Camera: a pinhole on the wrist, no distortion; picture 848 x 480 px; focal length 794.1 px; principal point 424.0 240.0 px. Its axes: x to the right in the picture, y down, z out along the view. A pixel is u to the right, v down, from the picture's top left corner.
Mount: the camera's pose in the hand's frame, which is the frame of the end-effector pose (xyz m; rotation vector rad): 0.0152 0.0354 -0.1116 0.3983 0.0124 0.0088
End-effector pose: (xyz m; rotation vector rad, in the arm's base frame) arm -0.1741 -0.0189 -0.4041 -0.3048 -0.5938 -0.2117
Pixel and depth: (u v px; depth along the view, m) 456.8 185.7 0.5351
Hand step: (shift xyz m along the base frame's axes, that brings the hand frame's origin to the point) -0.2108 -0.0717 0.3599
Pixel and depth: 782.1 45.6 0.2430
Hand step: 0.0269 -0.0888 0.1683
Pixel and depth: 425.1 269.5 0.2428
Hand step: -0.0586 -0.0097 0.1129
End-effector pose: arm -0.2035 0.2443 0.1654 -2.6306 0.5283 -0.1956
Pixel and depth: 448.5 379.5 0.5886
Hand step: 0.1738 0.2523 -0.3727
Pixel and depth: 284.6 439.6 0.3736
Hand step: 0.0255 0.1455 -0.2316
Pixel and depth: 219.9 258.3 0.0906
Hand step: -0.0129 -0.0097 0.0229
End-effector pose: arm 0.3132 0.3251 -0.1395 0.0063 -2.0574 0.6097
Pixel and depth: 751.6 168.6 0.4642
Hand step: -0.3115 -0.2346 0.1226
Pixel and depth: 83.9 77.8 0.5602
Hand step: -0.1034 -0.4579 -0.2052
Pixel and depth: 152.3 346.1 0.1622
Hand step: -0.0149 -0.0359 -0.0470
